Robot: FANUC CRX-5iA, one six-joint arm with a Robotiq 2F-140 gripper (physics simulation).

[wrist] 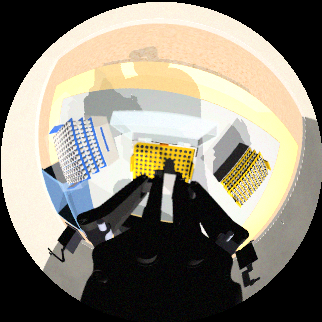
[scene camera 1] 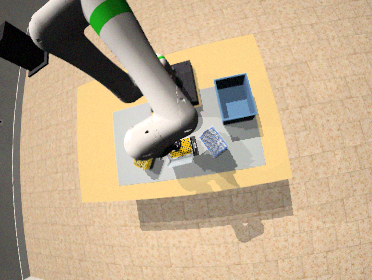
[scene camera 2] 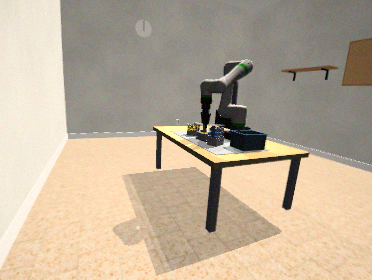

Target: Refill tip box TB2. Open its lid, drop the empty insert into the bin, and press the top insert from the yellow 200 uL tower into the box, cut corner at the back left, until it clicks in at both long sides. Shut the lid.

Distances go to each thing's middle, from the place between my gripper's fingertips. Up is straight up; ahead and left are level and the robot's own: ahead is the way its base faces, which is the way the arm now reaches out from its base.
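Labels:
I look at the clear lid [wrist: 180,129] and find my hand 10 mm to the right of it, 70 mm short of it and 40 mm below it. As for the blue bin [scene camera 1: 234,94], it is 140 mm behind my hand and 350 mm to the left of it.

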